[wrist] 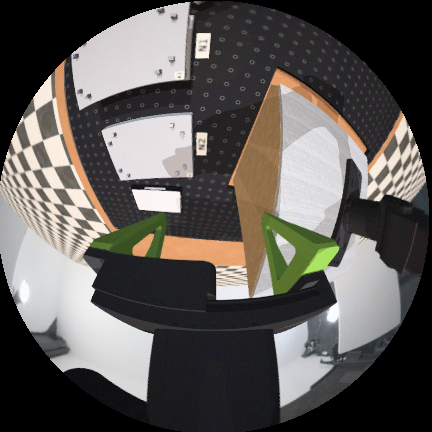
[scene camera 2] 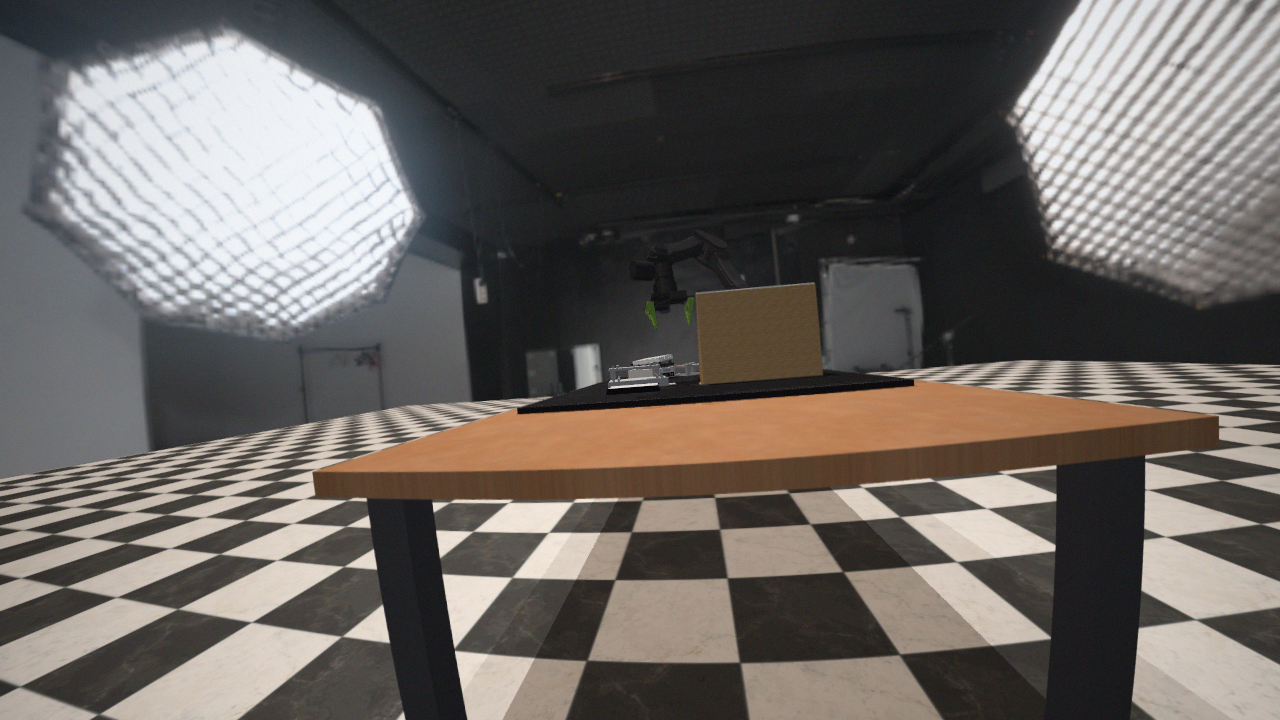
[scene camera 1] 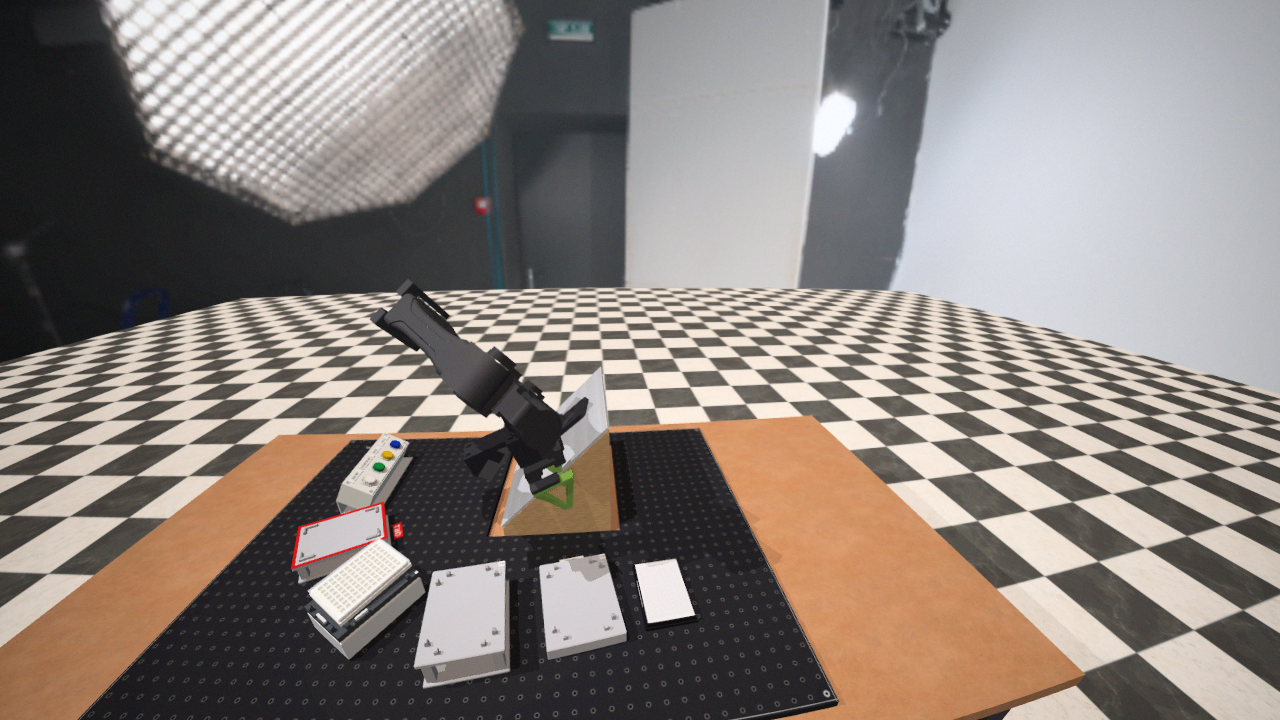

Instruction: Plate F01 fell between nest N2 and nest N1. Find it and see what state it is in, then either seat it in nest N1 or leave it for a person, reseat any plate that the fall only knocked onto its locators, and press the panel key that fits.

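Places are measured from the arm's base along level axes (x ahead, y left, z up), in metres.
Pixels of known places: gripper, fingertip midpoint: (wrist: pixel 213 217) (scene camera 2: pixel 673 327) (scene camera 1: pixel 563 489); arm's base, link origin: (wrist: pixel 345 213) (scene camera 2: pixel 759 328).
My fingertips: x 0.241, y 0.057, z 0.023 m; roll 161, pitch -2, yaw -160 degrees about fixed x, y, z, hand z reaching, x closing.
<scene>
For each thing: its top centre in the pictures, then the offset to it from my fingertips. Level surfaces: height alone.
- Nest N1, top centre: (scene camera 1: pixel 463 603) (scene camera 2: pixel 633 363) 0.164 m ahead, 0.132 m right, 0.096 m down
- lower nest N2, top centre: (wrist: pixel 143 154) (scene camera 1: pixel 578 592) (scene camera 2: pixel 637 375) 0.109 m ahead, 0.036 m left, 0.128 m down
- white well plate, top centre: (scene camera 1: pixel 358 571) (scene camera 2: pixel 651 355) 0.142 m ahead, 0.314 m right, 0.073 m down
- flat white block, top centre: (scene camera 1: pixel 663 588) (scene camera 2: pixel 633 385) (wrist: pixel 156 201) 0.081 m ahead, 0.177 m left, 0.146 m down
- key panel, top centre: (scene camera 1: pixel 371 454) 0.185 m back, 0.507 m right, 0.077 m down
- red-bordered tray, top centre: (scene camera 1: pixel 340 530) (scene camera 2: pixel 690 363) 0.020 m ahead, 0.451 m right, 0.115 m down
- black perforated mat, surface height: 0.160 m down
- wooden table, surface height: 0.174 m down
My gripper (scene camera 2: pixel 671 324) (wrist: pixel 213 217) is open and empty, high above the mat beside the upright board. Nest N1 (scene camera 1: pixel 463 608) (wrist: pixel 135 50) and lower nest N2 (scene camera 1: pixel 577 613) (wrist: pixel 147 147) show bare tops with small locators. No plate shows in the visible strip between them; plate F01 cannot be identified. A white well plate (scene camera 1: pixel 358 580) sits on a nest left of N1 and looks tilted; its exact seating is unclear. A flat white block (scene camera 1: pixel 664 591) (wrist: pixel 158 200) with a dark edge lies beside N2. The key panel (scene camera 1: pixel 375 470) has blue, yellow, green and white keys.
The wooden board (scene camera 2: pixel 759 331) (wrist: pixel 257 165) with a grey sloping face (wrist: pixel 310 165) stands close to the gripper's right finger in the wrist view. A red-bordered tray (scene camera 1: pixel 340 535) stands behind the well plate. The black perforated mat (scene camera 1: pixel 707 537) lies on the wooden table (scene camera 1: pixel 850 537).
</scene>
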